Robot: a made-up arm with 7 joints.
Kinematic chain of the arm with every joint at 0, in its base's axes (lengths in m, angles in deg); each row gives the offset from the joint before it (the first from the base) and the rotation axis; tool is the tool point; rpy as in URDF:
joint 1: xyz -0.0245 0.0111 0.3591 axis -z
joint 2: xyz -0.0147 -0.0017 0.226 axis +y
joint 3: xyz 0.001 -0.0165 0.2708 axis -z
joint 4: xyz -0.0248 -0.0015 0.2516 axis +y
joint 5: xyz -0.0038 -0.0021 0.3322 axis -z
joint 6: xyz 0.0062 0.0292 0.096 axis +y
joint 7: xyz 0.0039 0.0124 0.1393 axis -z
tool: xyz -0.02 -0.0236 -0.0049 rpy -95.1 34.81 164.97
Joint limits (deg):
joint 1: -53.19..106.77
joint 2: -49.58..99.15
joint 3: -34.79..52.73
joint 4: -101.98..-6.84
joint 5: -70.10..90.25
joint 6: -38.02..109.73
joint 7: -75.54..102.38
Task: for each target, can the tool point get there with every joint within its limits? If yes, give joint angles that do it. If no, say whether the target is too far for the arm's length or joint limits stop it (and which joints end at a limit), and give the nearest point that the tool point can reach.
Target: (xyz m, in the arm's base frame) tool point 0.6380 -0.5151 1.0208
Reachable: yes | joints 38.56 75.72 13.21 -41.80 24.09 97.97 39.42
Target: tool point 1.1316 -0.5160 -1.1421
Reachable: no: too far | nearest point 0.8486 -0.3870 0.3310 | short by 1.506 m
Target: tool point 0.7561 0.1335 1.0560
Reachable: yes | joints 6.80 78.88 21.13 -57.88 -29.06 82.27 60.02
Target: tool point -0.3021 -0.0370 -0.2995
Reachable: no: joint limits stop it (at a limit: joint 2, joint 4, joint 6, joint 7) | nearest point -0.5935 -0.0875 0.3898 | short by 0.750 m
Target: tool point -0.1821 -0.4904 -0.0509
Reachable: no: joint limits stop it (at a limit: joint 1, joint 2, joint 4, joint 7) | nearest point -0.2849 -0.5396 0.3893 | short by 0.455 m
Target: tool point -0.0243 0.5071 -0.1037
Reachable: no: joint limits stop it (at a limit: joint 2, joint 4, joint 7) | nearest point -0.0243 0.6144 0.3817 | short by 0.497 m
